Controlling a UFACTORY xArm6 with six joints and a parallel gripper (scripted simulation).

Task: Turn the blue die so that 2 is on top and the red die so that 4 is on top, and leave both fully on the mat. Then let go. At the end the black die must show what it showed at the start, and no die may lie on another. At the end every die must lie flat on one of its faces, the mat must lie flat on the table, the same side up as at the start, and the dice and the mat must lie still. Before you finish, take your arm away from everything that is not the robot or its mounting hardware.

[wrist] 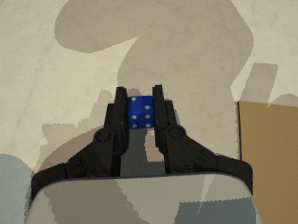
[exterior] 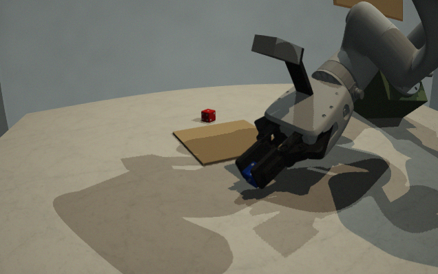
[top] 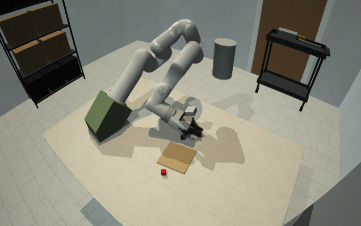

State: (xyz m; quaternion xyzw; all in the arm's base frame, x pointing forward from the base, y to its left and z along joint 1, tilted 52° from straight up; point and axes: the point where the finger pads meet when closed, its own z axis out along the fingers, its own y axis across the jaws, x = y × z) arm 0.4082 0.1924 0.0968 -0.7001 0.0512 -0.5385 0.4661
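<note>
The blue die is 10 mm ahead of my hand and 10 mm below it. Round my hand: tan mat: 10 mm ahead, 170 mm to the right, 30 mm below; then red die: 30 mm ahead, 270 mm to the right, 30 mm below; then black die: 40 mm behind, 60 mm to the right, 30 mm below.
</note>
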